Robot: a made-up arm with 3 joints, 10 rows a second.
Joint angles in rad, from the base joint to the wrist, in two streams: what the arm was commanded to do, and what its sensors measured. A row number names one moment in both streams.
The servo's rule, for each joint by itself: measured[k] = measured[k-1] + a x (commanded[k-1-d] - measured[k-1]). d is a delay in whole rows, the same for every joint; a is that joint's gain. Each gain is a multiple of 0.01, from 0.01 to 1. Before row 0 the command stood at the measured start. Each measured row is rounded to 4 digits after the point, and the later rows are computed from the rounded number. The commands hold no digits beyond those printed.
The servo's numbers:
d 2
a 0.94 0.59 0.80
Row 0, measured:
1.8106 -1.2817 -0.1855
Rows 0 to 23, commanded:
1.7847 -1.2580 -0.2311
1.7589 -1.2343 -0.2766
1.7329 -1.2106 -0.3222
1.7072 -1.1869 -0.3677
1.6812 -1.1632 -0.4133
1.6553 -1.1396 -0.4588
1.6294 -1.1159 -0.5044
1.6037 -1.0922 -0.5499
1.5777 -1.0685 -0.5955
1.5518 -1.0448 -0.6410
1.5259 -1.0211 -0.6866
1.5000 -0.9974 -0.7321
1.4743 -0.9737 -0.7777
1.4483 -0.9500 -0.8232
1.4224 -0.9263 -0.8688
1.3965 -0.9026 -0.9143
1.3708 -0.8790 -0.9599
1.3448 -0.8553 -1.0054
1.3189 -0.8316 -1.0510
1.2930 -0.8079 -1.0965
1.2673 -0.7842 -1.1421
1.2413 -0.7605 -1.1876
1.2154 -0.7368 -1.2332
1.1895 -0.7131 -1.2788
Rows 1 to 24, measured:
1.8106 -1.2817 -0.1855
1.8106 -1.2817 -0.1855
1.7863 -1.2677 -0.2220
1.7605 -1.2480 -0.2657
1.7346 -1.2259 -0.3109
1.7088 -1.2029 -0.3563
1.6829 -1.1795 -0.4019
1.6570 -1.1560 -0.4474
1.6311 -1.1323 -0.4930
1.6053 -1.1086 -0.5385
1.5794 -1.0849 -0.5841
1.5535 -1.0612 -0.6296
1.5276 -1.0375 -0.6752
1.5017 -1.0138 -0.7207
1.4759 -0.9901 -0.7663
1.4500 -0.9664 -0.8118
1.4241 -0.9427 -0.8574
1.3982 -0.9190 -0.9029
1.3724 -0.8954 -0.9485
1.3465 -0.8717 -0.9940
1.3206 -0.8480 -1.0396
1.2947 -0.8243 -1.0851
1.2689 -0.8006 -1.1307
1.2430 -0.7769 -1.1762

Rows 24 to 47, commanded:
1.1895 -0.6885 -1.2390
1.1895 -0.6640 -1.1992
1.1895 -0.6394 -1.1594
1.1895 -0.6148 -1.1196
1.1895 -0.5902 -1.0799
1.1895 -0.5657 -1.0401
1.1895 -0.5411 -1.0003
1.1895 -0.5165 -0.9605
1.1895 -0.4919 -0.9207
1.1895 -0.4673 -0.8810
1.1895 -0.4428 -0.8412
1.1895 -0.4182 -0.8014
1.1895 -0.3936 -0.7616
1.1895 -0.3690 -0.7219
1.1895 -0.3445 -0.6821
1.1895 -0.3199 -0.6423
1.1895 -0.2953 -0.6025
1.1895 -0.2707 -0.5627
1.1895 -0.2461 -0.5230
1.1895 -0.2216 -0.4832
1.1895 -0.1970 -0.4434
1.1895 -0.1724 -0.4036
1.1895 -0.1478 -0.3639
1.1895 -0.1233 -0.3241
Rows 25 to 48, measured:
1.2171 -0.7532 -1.2218
1.1912 -0.7295 -1.2674
1.1896 -0.7053 -1.2447
1.1895 -0.6809 -1.2083
1.1895 -0.6564 -1.1692
1.1895 -0.6319 -1.1295
1.1895 -0.6073 -1.0898
1.1895 -0.5828 -1.0500
1.1895 -0.5582 -1.0102
1.1895 -0.5336 -0.9704
1.1895 -0.5090 -0.9306
1.1895 -0.4844 -0.8909
1.1895 -0.4599 -0.8511
1.1895 -0.4353 -0.8113
1.1895 -0.4107 -0.7715
1.1895 -0.3861 -0.7318
1.1895 -0.3616 -0.6920
1.1895 -0.3370 -0.6522
1.1895 -0.3124 -0.6124
1.1895 -0.2878 -0.5726
1.1895 -0.2632 -0.5329
1.1895 -0.2387 -0.4931
1.1895 -0.2141 -0.4533
1.1895 -0.1895 -0.4135

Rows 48 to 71, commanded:
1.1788 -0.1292 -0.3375
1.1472 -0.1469 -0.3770
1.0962 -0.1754 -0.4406
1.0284 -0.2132 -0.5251
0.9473 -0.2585 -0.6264
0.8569 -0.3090 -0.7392
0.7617 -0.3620 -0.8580
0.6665 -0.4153 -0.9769
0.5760 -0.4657 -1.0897
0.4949 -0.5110 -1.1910
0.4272 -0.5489 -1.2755
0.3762 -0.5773 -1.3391
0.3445 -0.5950 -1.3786
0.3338 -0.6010 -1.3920
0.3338 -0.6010 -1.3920
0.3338 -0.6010 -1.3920
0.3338 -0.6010 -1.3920
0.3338 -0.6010 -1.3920
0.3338 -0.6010 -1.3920
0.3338 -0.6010 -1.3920
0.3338 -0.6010 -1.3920
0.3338 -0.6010 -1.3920
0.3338 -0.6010 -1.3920
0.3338 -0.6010 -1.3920
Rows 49 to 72, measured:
1.1895 -0.1649 -0.3738
1.1895 -0.1404 -0.3340
1.1794 -0.1338 -0.3368
1.1491 -0.1415 -0.3690
1.0994 -0.1615 -0.4263
1.0327 -0.1920 -0.5053
0.9524 -0.2312 -0.6022
0.8626 -0.2771 -0.7118
0.7678 -0.3272 -0.8288
0.6726 -0.3792 -0.9473
0.5818 -0.4302 -1.0612
0.5001 -0.4779 -1.1650
0.4316 -0.5198 -1.2534
0.3795 -0.5537 -1.3220
0.3466 -0.5781 -1.3673
0.3346 -0.5916 -1.3871
0.3338 -0.5971 -1.3910
0.3338 -0.5994 -1.3918
0.3338 -0.6003 -1.3920
0.3338 -0.6007 -1.3920
0.3338 -0.6009 -1.3920
0.3338 -0.6010 -1.3920
0.3338 -0.6010 -1.3920
0.3338 -0.6010 -1.3920

